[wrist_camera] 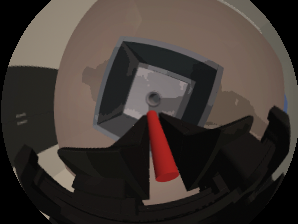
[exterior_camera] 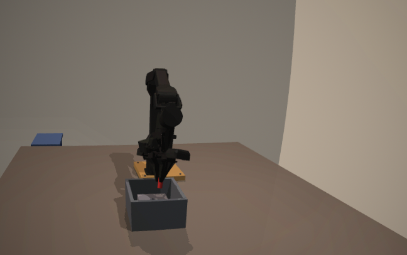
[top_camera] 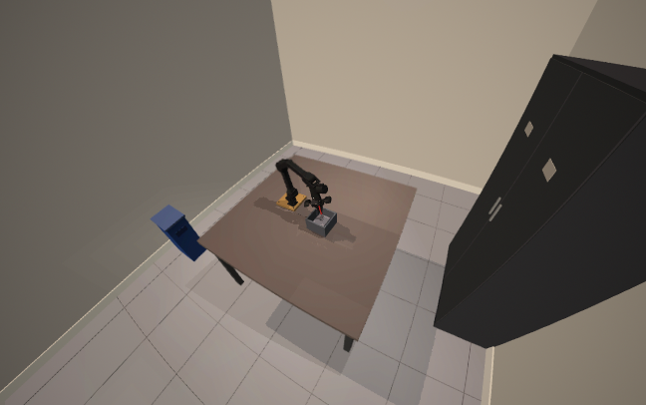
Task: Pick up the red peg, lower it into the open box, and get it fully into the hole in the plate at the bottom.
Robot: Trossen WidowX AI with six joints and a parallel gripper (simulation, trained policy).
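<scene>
Now: gripper tip 1 cm past the red peg, 1 cm to the right of it and 2 cm below it. Also, from my gripper tip: dark grey box 1 cm ahead, 2 cm to the right, 9 cm below; then light grey plate 1 cm ahead, 2 cm to the right, 7 cm below.
</scene>
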